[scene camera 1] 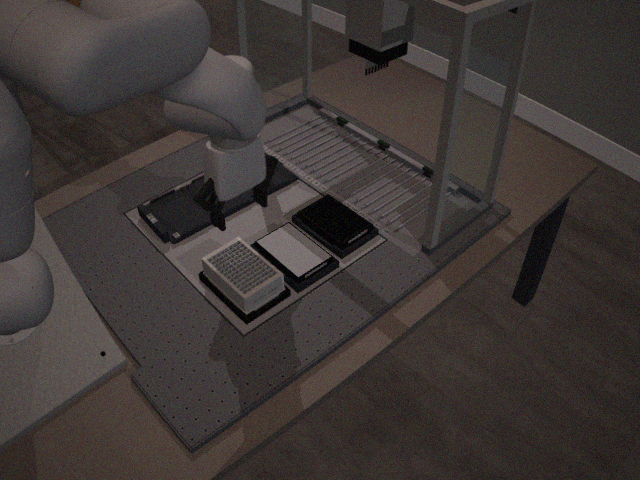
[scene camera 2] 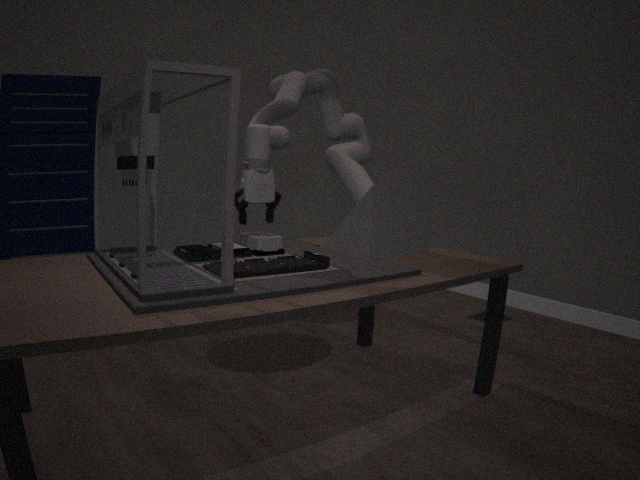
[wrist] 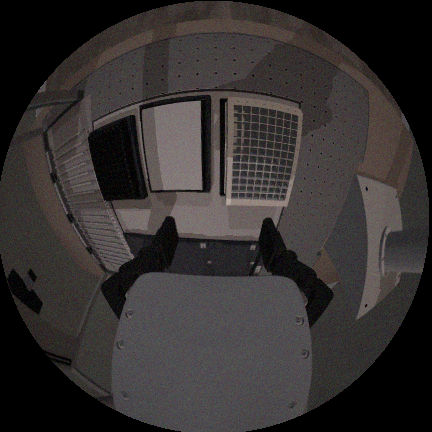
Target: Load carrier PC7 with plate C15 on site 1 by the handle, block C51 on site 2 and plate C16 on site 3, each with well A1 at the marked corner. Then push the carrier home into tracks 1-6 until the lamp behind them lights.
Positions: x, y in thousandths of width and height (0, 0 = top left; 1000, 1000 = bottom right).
Labels:
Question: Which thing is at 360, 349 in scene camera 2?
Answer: A frame post.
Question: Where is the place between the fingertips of the gripper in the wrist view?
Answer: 506, 529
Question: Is the gripper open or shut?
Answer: Open.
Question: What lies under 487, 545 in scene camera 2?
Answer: A dark carrier.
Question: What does the dark carrier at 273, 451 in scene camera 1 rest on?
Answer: A perforated baseplate.

